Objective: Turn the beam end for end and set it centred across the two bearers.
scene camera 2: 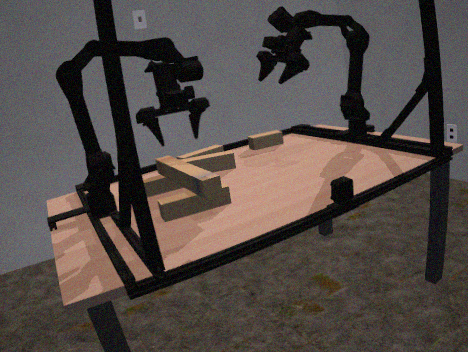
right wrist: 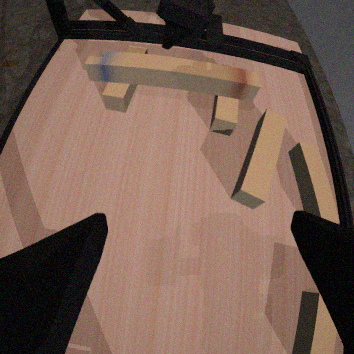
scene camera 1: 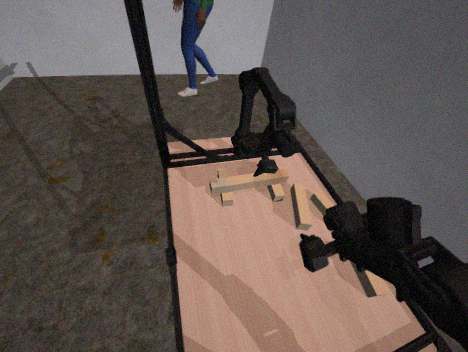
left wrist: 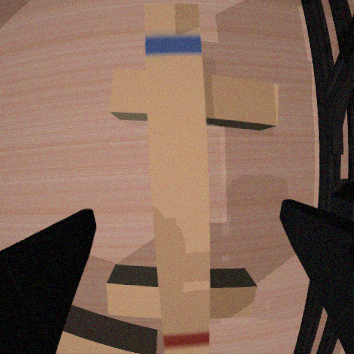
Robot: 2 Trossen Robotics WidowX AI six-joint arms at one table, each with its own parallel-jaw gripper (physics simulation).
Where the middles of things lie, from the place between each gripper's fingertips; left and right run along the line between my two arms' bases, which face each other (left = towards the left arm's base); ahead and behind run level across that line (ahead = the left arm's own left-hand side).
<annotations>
Right now the beam point(scene camera 1: 234, 183) is 9 cm below my left hand and 2 cm ahead of it.
Right now my right hand is 320 mm to the right of the beam, 190 mm above it and 30 mm past it.
</annotations>
